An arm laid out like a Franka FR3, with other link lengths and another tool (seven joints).
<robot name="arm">
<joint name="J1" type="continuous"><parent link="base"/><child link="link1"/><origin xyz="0.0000 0.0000 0.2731" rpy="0.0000 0.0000 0.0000"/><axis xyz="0 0 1"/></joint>
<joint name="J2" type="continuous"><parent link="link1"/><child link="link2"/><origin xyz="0.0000 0.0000 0.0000" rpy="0.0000 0.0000 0.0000"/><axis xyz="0 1 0"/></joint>
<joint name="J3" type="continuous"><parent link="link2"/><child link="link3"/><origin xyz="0.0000 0.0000 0.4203" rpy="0.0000 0.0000 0.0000"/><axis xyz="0 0 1"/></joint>
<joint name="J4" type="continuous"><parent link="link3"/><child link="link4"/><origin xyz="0.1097 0.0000 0.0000" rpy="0.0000 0.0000 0.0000"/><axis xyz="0 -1 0"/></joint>
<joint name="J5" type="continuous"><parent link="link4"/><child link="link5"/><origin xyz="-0.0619 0.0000 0.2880" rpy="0.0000 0.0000 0.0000"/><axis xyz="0 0 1"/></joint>
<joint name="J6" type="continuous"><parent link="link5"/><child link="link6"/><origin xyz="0.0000 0.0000 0.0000" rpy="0.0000 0.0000 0.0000"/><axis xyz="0 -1 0"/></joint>
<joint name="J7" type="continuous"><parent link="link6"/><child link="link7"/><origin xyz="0.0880 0.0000 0.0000" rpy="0.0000 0.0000 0.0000"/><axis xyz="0 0 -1"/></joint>
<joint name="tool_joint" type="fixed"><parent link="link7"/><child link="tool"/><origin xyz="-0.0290 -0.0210 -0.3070" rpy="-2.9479 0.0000 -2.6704"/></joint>
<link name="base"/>
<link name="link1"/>
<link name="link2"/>
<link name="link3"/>
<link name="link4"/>
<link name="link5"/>
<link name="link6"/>
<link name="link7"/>
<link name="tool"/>
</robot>
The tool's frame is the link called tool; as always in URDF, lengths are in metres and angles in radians. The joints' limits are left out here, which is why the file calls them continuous.
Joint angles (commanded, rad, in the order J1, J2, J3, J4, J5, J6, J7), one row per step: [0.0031, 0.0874, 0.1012, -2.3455, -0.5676, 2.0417, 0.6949]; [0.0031, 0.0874, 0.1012, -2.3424, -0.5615, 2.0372, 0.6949]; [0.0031, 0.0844, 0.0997, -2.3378, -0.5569, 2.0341, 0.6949]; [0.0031, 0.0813, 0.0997, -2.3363, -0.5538, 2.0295, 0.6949]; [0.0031, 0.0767, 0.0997, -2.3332, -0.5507, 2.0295, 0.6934]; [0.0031, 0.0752, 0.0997, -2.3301, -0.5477, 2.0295, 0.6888]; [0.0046, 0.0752, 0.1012, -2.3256, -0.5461, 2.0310, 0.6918]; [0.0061, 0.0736, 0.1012, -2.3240, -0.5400, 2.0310, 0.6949]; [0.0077, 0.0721, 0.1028, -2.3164, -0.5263, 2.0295, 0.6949]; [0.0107, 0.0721, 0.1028, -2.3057, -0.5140, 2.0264, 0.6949]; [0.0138, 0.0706, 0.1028, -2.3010, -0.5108, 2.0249, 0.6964]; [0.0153, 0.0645, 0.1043, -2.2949, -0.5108, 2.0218, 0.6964]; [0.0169, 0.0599, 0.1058, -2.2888, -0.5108, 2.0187, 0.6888]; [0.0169, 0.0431, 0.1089, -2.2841, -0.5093, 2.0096, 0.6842]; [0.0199, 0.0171, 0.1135, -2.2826, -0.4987, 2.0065, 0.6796]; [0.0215, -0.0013, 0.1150, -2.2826, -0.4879, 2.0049, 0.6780]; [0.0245, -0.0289, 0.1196, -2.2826, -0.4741, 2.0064, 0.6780]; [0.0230, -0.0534, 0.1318, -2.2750, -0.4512, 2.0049, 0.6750]
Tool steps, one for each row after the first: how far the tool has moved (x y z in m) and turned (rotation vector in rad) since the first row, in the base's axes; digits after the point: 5 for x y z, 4 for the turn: [-0.00055, 0.00080, 0.00048, 0.0021, 0.0010, -0.0062]; [0.00015, 0.00101, 0.00232, 0.0039, -0.0038, -0.0122]; [-0.00065, 0.00114, 0.00384, 0.0039, -0.0044, -0.0162]; [0.00061, 0.00187, 0.00583, 0.0067, -0.0111, -0.0172]; [0.00179, 0.00249, 0.00679, 0.0101, -0.0132, -0.0156]; [0.00427, 0.00437, 0.00739, 0.0118, -0.0202, -0.0158]; [0.00443, 0.00633, 0.00773, 0.0154, -0.0244, -0.0215]; [0.00619, 0.01050, 0.00879, 0.0249, -0.0311, -0.0289]; [0.00897, 0.01429, 0.01022, 0.0331, -0.0382, -0.0360]; [0.01058, 0.01619, 0.01158, 0.0349, -0.0435, -0.0370]; [0.01289, 0.01721, 0.01531, 0.0347, -0.0531, -0.0349]; [0.01521, 0.01806, 0.01862, 0.0359, -0.0575, -0.0263]; [0.01532, 0.01852, 0.02632, 0.0351, -0.0691, -0.0232]; [0.01503, 0.02314, 0.03548, 0.0434, -0.0907, -0.0197]; [0.01385, 0.02635, 0.04133, 0.0514, -0.1060, -0.0229]; [0.01342, 0.03229, 0.05008, 0.0634, -0.1332, -0.0236]; [0.01432, 0.04138, 0.05906, 0.0823, -0.1599, -0.0253]
